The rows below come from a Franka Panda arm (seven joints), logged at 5 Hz.
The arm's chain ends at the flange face. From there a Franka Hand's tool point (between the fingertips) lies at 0.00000 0.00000 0.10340 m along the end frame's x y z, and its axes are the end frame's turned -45 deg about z.
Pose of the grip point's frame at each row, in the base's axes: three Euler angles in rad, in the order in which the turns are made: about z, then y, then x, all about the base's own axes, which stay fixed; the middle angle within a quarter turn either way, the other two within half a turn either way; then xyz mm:
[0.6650 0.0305 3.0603 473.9 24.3 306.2]
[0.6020 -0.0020 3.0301 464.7 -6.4 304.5]
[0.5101 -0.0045 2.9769 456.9 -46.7 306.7]
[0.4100 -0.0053 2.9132 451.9 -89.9 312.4]
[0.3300 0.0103 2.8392 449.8 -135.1 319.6]
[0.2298 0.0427 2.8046 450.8 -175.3 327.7]
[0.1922 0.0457 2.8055 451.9 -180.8 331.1]
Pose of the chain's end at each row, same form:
[1.4504 0.0305 3.0603 470.7 32.7 409.2]
[1.3874 -0.0020 3.0301 464.9 5.1 407.3]
[1.2955 -0.0045 2.9769 457.4 -29.7 408.7]
[1.1954 -0.0053 2.9132 452.4 -66.5 413.1]
[1.1154 0.0103 2.8392 448.7 -104.3 418.3]
[1.0152 0.0427 2.8046 446.4 -141.1 425.2]
[0.9776 0.0457 2.8055 447.2 -146.7 428.6]

